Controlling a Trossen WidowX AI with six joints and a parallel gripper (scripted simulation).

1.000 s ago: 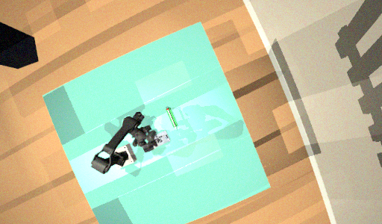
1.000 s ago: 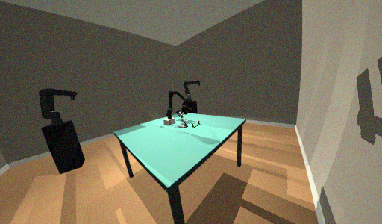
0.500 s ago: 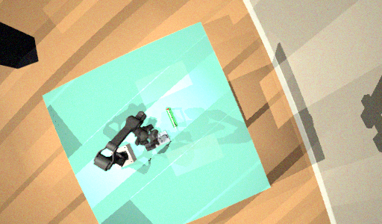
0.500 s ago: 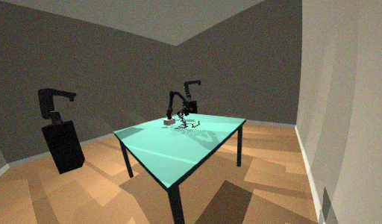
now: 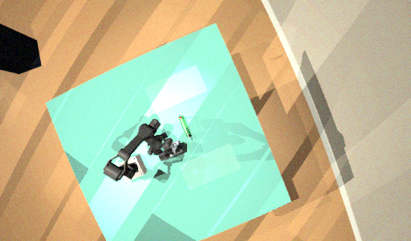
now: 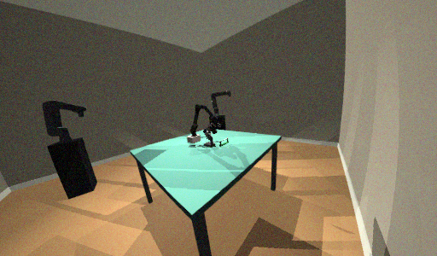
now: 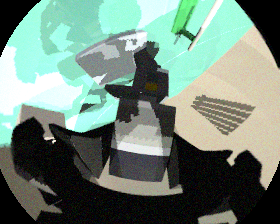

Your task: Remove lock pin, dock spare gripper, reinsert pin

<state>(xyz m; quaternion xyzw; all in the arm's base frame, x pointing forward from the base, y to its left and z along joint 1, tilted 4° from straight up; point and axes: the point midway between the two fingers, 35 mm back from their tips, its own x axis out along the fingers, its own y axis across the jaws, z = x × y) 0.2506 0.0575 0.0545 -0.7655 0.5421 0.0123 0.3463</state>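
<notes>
Now: the green bar 11 cm ahead of my gripper tip, 14 cm to the left of it and 10 cm below it. Round my gripper tip: spare gripper (1 cm to the left); then grey mount (1 cm ahead, 2 cm to the left, 7 cm below).
</notes>
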